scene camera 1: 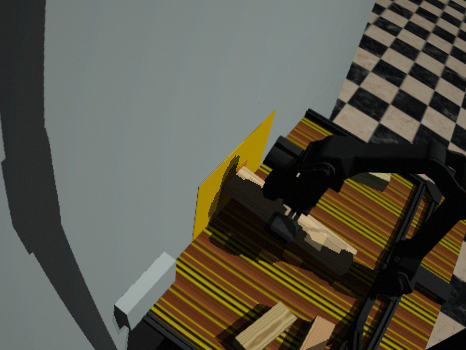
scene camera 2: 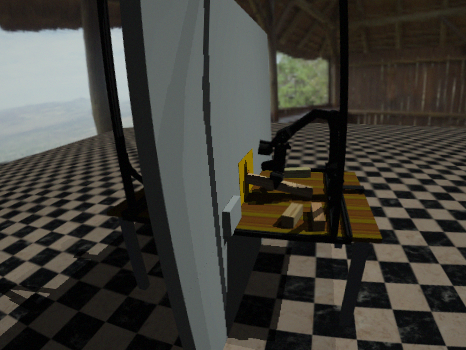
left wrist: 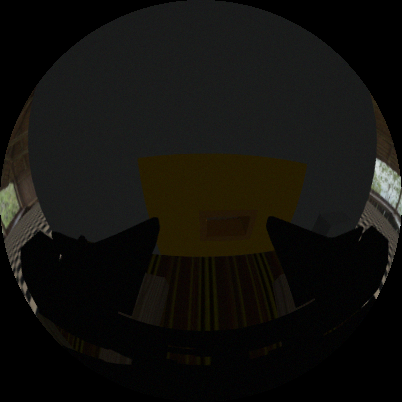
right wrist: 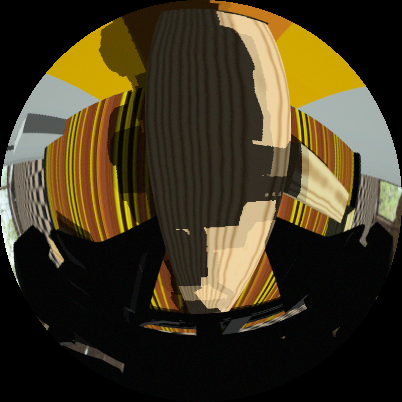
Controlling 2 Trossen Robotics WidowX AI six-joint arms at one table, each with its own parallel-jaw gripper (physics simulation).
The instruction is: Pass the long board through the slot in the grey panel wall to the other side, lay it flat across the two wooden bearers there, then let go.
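Places are measured from the left arm's base along level axes (x ahead, y left, z up), in centimetres.
Pixels of known places: left gripper, fingertip midpoint: (left wrist: 214,222); right gripper, fingertip midpoint: (scene camera 1: 285,220) (scene camera 2: 275,186) (right wrist: 214,216); right arm's base, link origin: (scene camera 1: 390,286) (right wrist: 207,324).
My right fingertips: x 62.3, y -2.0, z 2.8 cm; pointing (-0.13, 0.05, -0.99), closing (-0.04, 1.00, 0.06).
Behind a point stands the place of what it marks.
The long pale wood board (scene camera 1: 320,232) @[x 70.4, y -0.5, z 3.8 cm] (scene camera 2: 296,188) @[x 72.5, y -4.3, z 3.2 cm] (right wrist: 200,125) @[x 57.1, y -3.4, z 6.7 cm] is held above the table, its far end at the framed slot in the yellow patch (scene camera 1: 260,140) @[x 48.3, y 6.0, z 12.0 cm] (left wrist: 175,190) @[x 43.1, y 4.7, z 13.4 cm] (right wrist: 320,70) of the grey panel wall (scene camera 1: 150,100) @[x 48.2, y -29.8, z 48.2 cm] (scene camera 2: 240,75) @[x 48.0, y -5.0, z 55.9 cm]. How far it enters is hidden. My right gripper (scene camera 1: 285,210) @[x 62.3, y -2.0, z 2.8 cm] (right wrist: 214,216) @[x 62.3, y -2.0, z 2.8 cm] is shut on the board's middle part. From the other side, the slot (left wrist: 226,227) shows dim in the left wrist view, with no board plainly sticking out. My left gripper (left wrist: 214,222) @[x 33.7, y -0.2, z 14.8 cm] is open and empty, facing that side; two wooden bearers (left wrist: 152,300) @[x 31.0, y 8.0, z 1.9 cm] (left wrist: 284,295) @[x 30.3, y -12.2, z 1.6 cm] lie below, partly behind its fingers.
Two wood blocks (scene camera 1: 265,327) @[x 72.2, y -25.9, z 2.8 cm] (scene camera 1: 318,334) @[x 81.9, y -20.9, z 2.5 cm] lie on the striped table (scene camera 1: 200,270) @[x 53.9, y -21.7, z -1.9 cm] at the lower part of scene camera 1. Another pale block (scene camera 2: 297,173) (right wrist: 320,180) lies beyond the board. A grey block (scene camera 1: 147,287) @[x 50.7, y -34.9, z 8.1 cm] (scene camera 2: 231,215) @[x 51.1, y -39.5, z 5.6 cm] juts from the wall near the table edge.
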